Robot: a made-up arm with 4 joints.
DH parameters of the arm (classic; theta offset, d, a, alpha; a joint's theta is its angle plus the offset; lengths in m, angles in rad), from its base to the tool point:
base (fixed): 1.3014 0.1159 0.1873 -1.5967
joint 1: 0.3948 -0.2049 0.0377 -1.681
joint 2: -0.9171 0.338 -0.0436 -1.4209
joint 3: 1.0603 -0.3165 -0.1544 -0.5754
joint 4: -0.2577 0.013 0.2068 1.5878
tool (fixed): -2.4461 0.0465 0 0
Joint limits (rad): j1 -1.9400..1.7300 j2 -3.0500..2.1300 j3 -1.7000..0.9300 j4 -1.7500..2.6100
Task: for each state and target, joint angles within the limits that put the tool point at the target. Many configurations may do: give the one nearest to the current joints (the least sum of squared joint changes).
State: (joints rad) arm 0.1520 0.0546 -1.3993 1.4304
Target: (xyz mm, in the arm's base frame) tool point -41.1 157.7 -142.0
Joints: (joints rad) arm -0.6256 0.4558 -1.3857 0.9956
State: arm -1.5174 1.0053 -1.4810 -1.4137
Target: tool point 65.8 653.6 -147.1
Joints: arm -1.4770 1.6723 -0.8675 -1.7500
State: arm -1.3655 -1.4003 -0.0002 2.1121
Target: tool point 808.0 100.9 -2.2
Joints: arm -1.1573 -1.4598 -0.5277 2.4145
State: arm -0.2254 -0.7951 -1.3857 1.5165
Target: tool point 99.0 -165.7 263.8
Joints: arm 0.3191 -0.3916 -1.5516 1.6541
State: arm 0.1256 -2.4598 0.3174 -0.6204
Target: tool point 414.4 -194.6 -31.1
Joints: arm 0.4092 -2.1749 0.5954 -0.4717
